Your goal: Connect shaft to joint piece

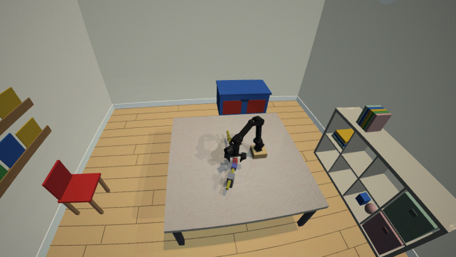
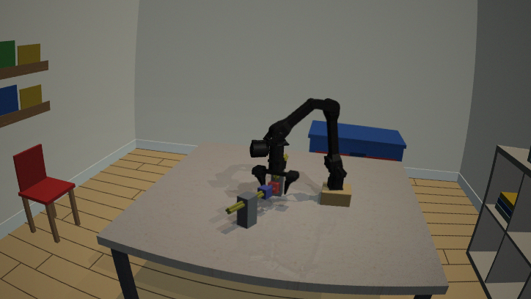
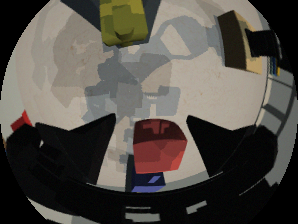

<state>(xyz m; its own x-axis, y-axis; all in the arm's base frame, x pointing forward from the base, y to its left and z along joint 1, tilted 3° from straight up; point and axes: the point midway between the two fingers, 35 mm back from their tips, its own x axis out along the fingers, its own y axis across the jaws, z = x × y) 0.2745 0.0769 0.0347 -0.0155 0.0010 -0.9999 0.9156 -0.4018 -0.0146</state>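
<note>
Now: the red joint piece 1 cm ahead of my gripper tip, 2 cm to the left of it and 3 cm above it.
</note>
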